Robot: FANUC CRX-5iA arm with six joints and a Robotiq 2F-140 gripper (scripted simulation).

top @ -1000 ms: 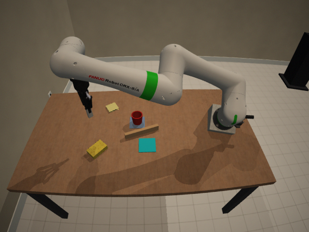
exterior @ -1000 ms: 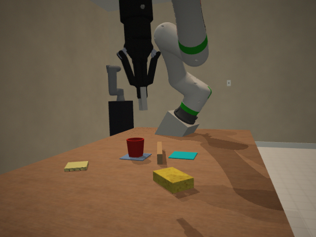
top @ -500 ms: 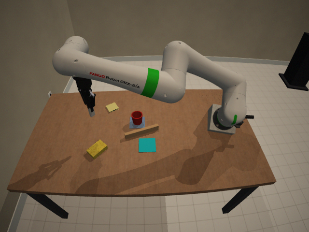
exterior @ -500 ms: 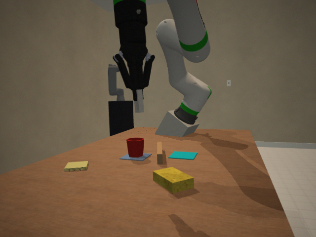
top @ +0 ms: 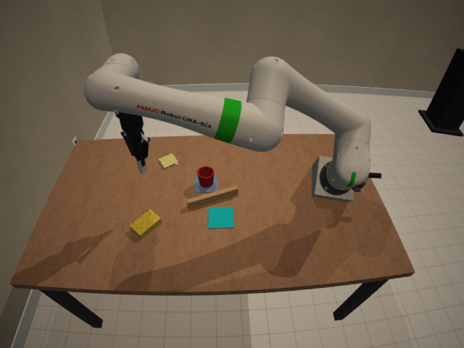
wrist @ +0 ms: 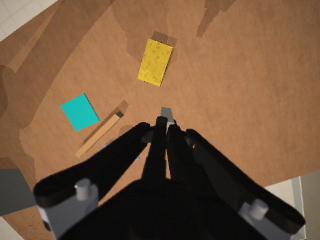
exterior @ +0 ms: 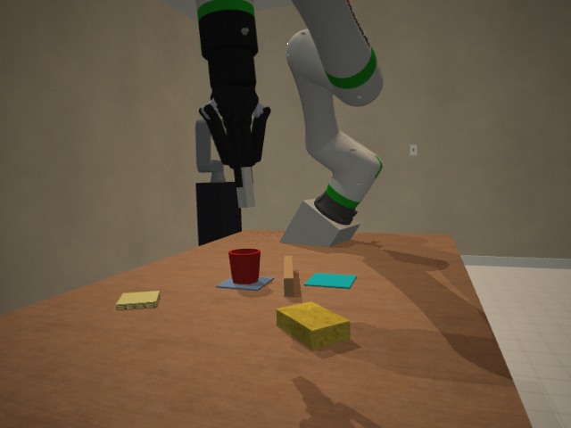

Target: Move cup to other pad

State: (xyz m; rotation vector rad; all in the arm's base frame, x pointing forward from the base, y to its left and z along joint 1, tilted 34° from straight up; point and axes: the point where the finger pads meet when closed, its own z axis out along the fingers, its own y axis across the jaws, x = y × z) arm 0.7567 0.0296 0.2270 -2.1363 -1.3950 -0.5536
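Right now the red cup is 210 mm behind my hand, 150 mm to the right of it and 210 mm below it. The rest, counted from my hand: thick yellow sponge (10 mm behind, 120 mm to the left, 220 mm below); then wooden rail (250 mm behind, 60 mm to the right, 220 mm below); then thin yellow sponge (10 mm ahead, 260 mm to the right, 230 mm below).
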